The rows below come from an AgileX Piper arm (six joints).
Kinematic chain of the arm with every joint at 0, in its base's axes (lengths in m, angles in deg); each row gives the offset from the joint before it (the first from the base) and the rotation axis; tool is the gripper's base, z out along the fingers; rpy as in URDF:
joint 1: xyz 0 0 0.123 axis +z
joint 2: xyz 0 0 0 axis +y
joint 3: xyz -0.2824 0 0.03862 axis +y
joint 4: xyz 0.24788 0 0.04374 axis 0.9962 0 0.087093
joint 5: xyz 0 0 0 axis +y
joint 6: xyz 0.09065 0 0.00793 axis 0.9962 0 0.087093
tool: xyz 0 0 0 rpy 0 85 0
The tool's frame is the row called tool.
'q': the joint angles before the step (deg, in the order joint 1, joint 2, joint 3, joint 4, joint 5, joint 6). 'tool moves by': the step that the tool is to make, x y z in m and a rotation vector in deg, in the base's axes. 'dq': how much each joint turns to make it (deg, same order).
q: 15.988, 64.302, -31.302, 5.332, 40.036, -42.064
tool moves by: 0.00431, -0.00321, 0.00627, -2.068, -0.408, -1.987
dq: 0.000, 0.182, -1.712, -4.225, 1.551, 4.314
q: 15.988, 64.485, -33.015, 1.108, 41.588, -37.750
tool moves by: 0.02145, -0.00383, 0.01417, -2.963, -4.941, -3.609
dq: -0.414, 2.310, -4.289, -7.974, -1.737, 7.333
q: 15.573, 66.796, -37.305, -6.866, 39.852, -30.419
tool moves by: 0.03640, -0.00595, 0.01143, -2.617, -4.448, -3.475
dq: -2.336, 5.902, -6.331, -6.713, -2.728, 4.931
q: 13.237, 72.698, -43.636, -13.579, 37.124, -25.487
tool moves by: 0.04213, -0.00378, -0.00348, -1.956, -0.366, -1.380
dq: -2.363, 8.822, -6.927, -2.804, -1.794, 0.726
